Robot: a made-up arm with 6 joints. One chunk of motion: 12 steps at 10 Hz.
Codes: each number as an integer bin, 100 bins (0 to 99) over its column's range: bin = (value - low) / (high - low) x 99, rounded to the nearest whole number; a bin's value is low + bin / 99 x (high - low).
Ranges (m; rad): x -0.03..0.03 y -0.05..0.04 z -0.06..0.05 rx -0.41..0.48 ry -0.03..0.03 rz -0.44..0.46
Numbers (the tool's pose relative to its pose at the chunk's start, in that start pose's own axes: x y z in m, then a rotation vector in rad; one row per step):
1: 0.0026 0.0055 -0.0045 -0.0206 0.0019 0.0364
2: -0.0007 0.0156 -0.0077 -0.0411 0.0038 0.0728
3: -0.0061 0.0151 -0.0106 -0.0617 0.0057 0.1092
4: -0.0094 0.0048 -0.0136 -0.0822 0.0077 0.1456
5: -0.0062 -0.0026 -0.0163 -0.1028 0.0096 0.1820
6: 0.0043 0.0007 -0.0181 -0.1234 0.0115 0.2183
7: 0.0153 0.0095 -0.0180 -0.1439 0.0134 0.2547
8: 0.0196 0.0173 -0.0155 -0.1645 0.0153 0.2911
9: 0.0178 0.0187 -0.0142 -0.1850 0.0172 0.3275
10: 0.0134 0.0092 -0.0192 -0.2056 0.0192 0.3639
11: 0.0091 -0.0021 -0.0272 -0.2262 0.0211 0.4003
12: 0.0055 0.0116 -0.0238 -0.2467 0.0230 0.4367
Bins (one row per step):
1: 54 61 50 43 53 52
2: 48 72 47 41 56 56
3: 39 72 44 39 59 60
4: 34 60 42 36 62 64
5: 39 52 39 34 65 68
6: 57 56 38 32 68 72
7: 75 65 38 30 72 76
8: 82 74 40 27 75 80
9: 79 76 41 25 78 84
10: 72 65 37 23 81 88
11: 65 53 30 20 84 92
12: 59 68 33 18 87 96

